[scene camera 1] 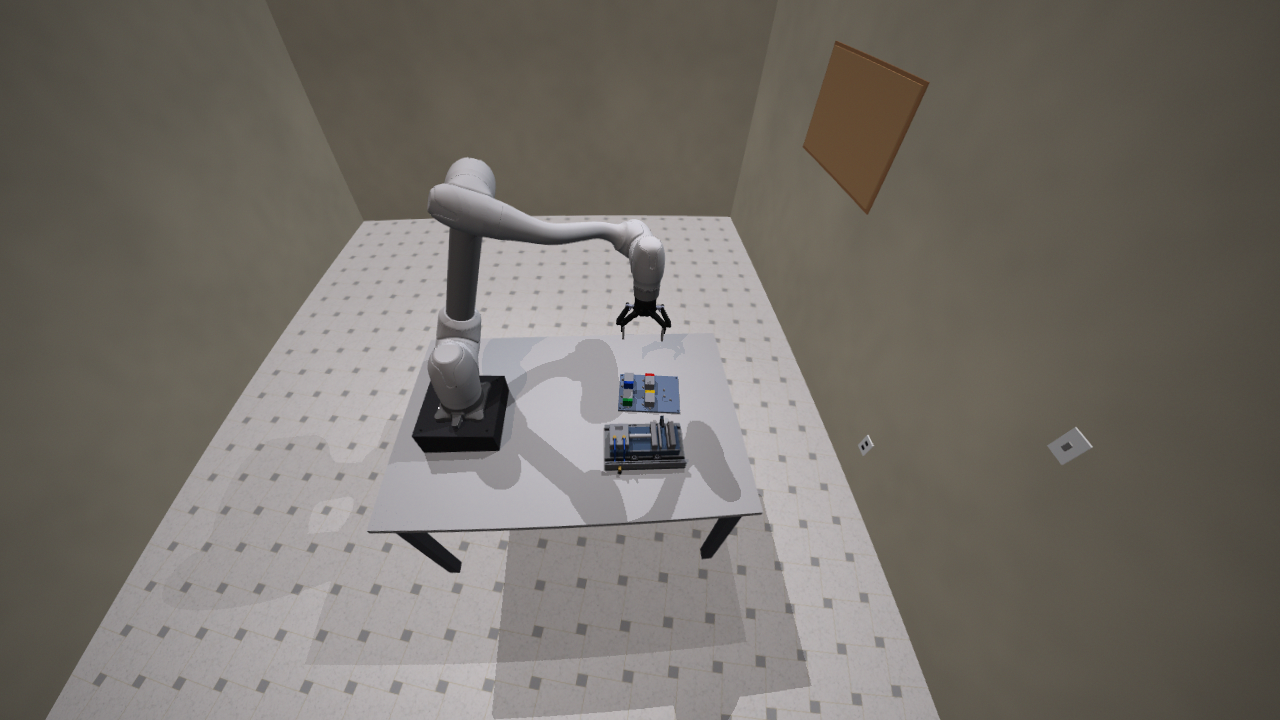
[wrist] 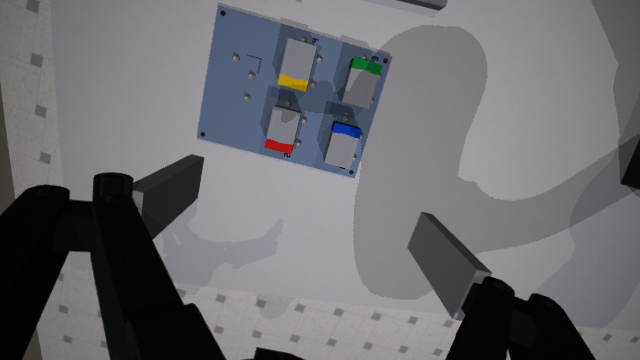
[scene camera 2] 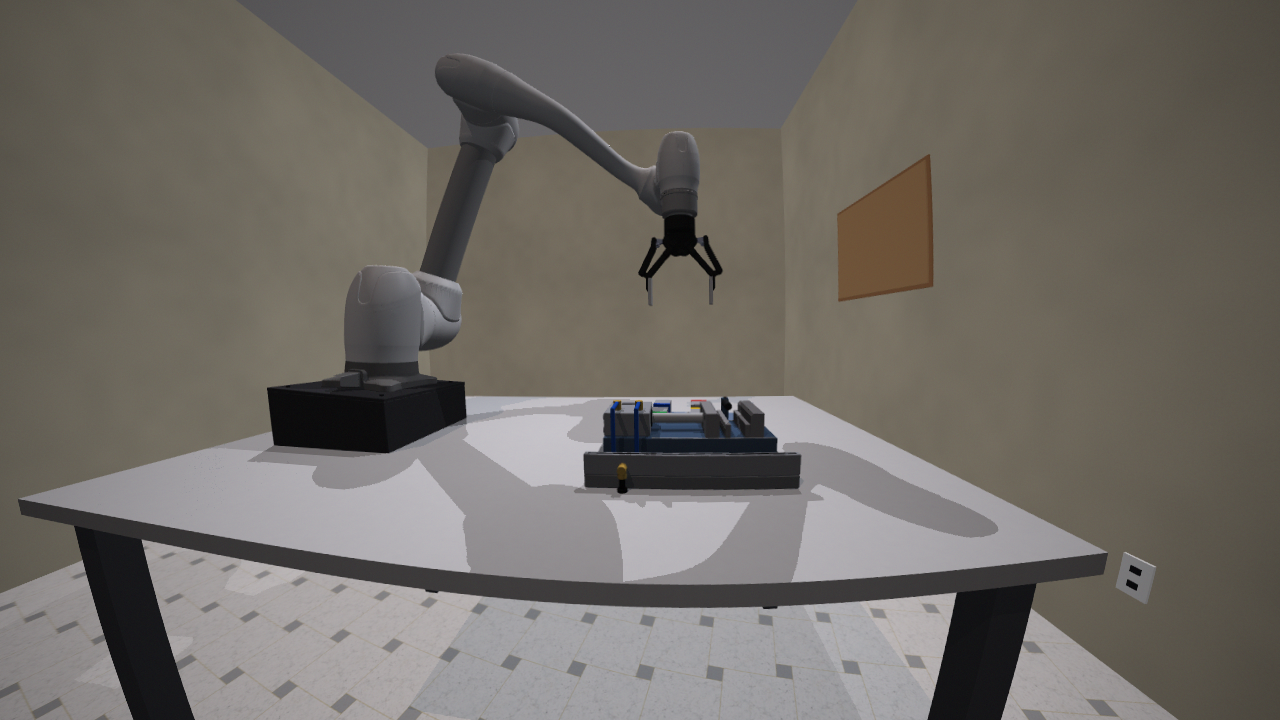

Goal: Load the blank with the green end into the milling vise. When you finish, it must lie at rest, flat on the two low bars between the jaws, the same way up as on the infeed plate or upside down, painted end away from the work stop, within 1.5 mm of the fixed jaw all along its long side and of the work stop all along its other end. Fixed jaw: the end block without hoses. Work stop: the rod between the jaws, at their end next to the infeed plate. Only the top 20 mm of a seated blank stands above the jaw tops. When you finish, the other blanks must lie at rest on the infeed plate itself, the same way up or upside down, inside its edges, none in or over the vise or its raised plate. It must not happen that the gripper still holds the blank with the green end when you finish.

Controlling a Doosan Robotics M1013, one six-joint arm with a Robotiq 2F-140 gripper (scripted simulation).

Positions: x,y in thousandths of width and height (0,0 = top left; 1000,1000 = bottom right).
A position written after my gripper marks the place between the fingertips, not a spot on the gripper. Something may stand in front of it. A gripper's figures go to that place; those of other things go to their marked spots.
Labels:
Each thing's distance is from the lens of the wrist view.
my gripper (wrist: 487,571): 0.18 m
green-ended blank (wrist: 566,212): 0.41 m

